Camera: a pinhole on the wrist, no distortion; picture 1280 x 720 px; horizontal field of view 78.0 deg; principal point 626.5 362.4 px. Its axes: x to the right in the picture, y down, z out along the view. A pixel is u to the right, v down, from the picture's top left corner.
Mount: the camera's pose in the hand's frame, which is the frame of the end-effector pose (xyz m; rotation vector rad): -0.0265 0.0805 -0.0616 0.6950 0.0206 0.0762
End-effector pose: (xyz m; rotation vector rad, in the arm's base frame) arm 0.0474 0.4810 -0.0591 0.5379 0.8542 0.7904
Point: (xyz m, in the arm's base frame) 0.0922 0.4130 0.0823
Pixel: outside the picture
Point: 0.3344 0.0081 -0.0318
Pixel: 241 219
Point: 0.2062 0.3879 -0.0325
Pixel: 608 365
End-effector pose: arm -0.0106 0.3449 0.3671 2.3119 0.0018 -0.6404
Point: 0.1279 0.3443 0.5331
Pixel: behind the camera
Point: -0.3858 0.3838 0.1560
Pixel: 209 338
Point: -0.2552 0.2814 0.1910
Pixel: 388 500
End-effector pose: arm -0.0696 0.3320 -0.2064 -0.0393 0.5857 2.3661
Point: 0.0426 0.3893 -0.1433
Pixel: 462 281
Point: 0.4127 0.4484 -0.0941
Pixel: 84 146
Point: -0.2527 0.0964 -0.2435
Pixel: behind the camera
